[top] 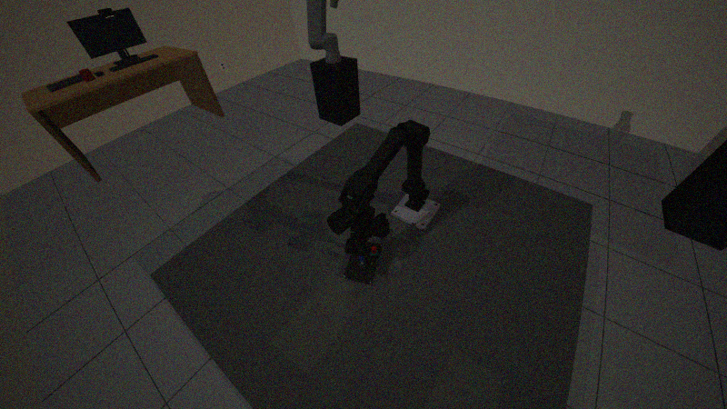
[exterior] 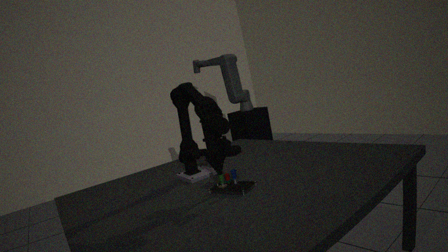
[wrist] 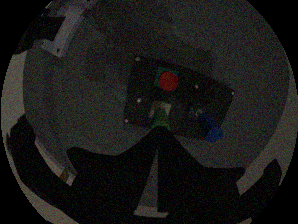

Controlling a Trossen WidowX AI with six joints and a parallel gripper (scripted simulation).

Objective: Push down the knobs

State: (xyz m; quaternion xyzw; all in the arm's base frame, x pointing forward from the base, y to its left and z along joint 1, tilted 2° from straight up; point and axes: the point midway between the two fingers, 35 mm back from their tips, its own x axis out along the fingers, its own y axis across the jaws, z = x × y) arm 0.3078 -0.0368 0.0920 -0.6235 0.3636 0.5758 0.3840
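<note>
My gripper tip is now 4 cm short of the blue knob and 3 cm to the right of it. The rest, counted from my gripper tip: green knob 2 cm below.
</note>
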